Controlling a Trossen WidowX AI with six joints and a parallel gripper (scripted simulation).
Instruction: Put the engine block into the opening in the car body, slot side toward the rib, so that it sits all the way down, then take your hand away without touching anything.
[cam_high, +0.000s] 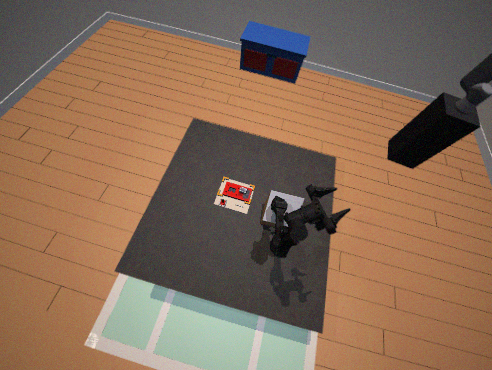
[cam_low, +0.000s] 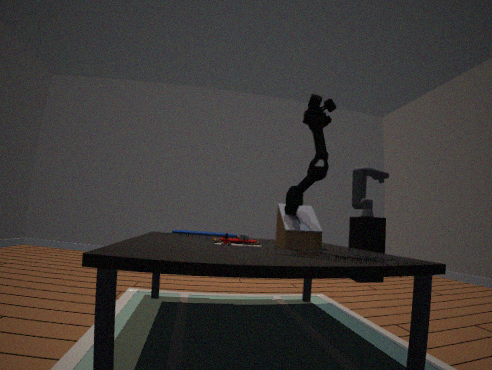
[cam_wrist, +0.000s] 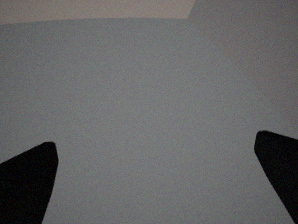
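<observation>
Now: gripper tip 400 mm short of the grey engine block, 210 mm to the left of it and 730 mm above it.
</observation>
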